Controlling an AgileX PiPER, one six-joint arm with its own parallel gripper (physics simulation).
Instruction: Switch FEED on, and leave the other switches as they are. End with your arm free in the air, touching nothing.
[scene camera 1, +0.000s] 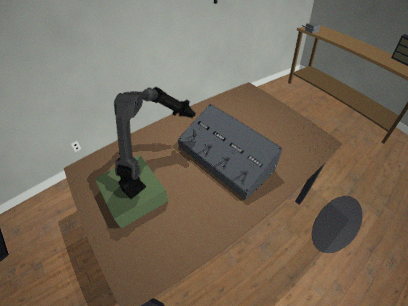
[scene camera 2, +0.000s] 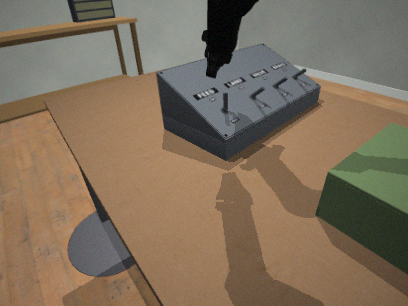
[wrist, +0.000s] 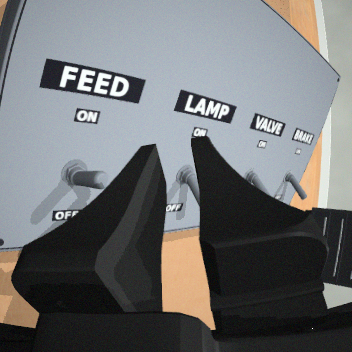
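Observation:
The grey sloped switch box (scene camera 1: 235, 127) (scene camera 2: 187, 80) (wrist: 150, 40) carries four levers. The FEED lever (scene camera 2: 225, 102) (wrist: 89, 178) points upward in scene camera 2, at a different tilt from the others. The LAMP lever (scene camera 2: 257, 93) (wrist: 191, 180), VALVE lever (scene camera 2: 281, 83) (wrist: 257, 181) and BRAKE lever (scene camera 2: 300, 75) (wrist: 296, 186) lean alike, towards their OFF side. My gripper (scene camera 1: 194, 116) (scene camera 2: 212, 76) (wrist: 177, 161) is open and empty, in the air over the box's FEED end. In the wrist view a finger hides part of FEED's OFF label; I see no contact with a lever.
The arm's green base block (scene camera 1: 142, 192) (scene camera 2: 370, 200) stands on the brown table (scene camera 1: 200, 240) (scene camera 2: 150, 200), apart from the box. A wooden workbench (scene camera 1: 350, 45) (scene camera 2: 50, 32) stands beyond the table. A dark round disc (scene camera 1: 337, 224) (scene camera 2: 95, 245) is beside the table.

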